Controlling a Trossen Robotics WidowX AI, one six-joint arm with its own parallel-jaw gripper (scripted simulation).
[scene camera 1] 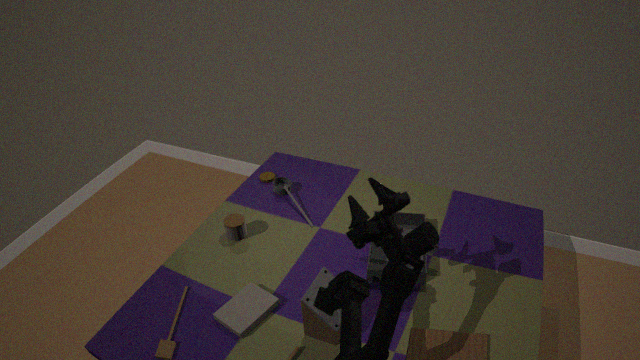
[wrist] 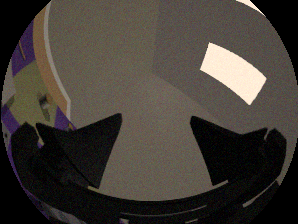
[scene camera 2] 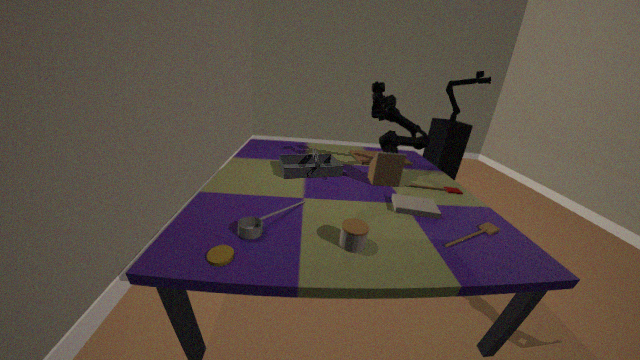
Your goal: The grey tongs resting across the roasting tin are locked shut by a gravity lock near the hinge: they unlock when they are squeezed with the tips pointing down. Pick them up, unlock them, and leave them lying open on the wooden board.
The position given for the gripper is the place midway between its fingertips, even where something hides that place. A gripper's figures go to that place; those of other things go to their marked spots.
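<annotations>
A slab (scene camera 1: pixel 247 308) lies 1.28 m from the lens, while the gripper (scene camera 1: pixel 359 187) is 1.00 m from the lens.
</annotations>
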